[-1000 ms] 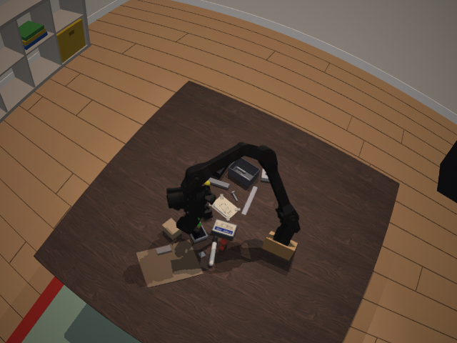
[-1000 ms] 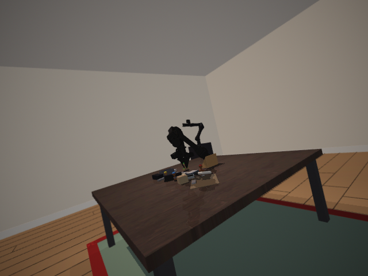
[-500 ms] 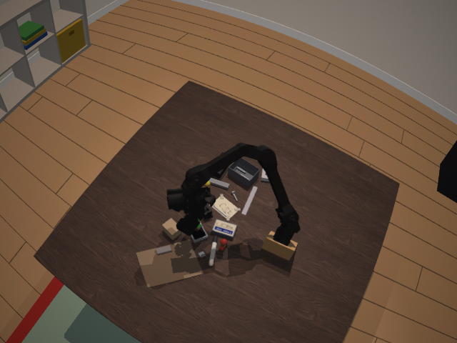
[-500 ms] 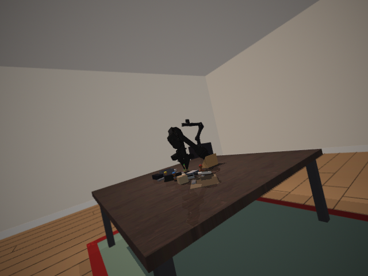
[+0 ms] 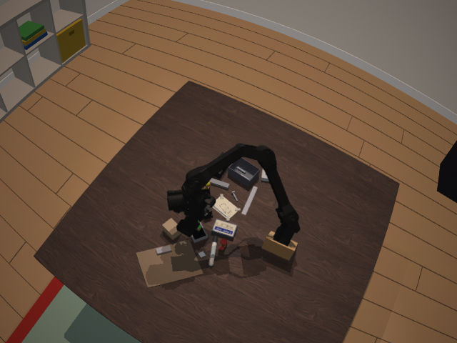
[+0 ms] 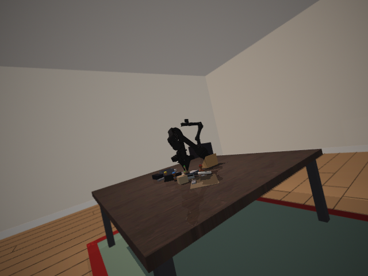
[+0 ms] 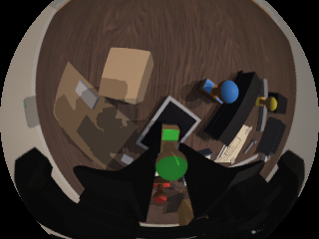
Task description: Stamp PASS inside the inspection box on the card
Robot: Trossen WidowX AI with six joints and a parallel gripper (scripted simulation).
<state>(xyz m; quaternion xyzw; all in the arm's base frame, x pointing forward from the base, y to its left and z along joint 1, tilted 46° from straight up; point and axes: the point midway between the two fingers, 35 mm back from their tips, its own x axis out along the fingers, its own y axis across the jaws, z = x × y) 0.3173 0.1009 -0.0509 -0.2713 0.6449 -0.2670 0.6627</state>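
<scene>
The dark ink pad is 5 cm below my gripper tip. Also, from my gripper tip: green-knobbed stamp: right at my gripper tip; cardboard cube: 8 cm ahead, 5 cm to the left, 3 cm below; blue stamp: 6 cm ahead, 7 cm to the right, 4 cm below.
</scene>
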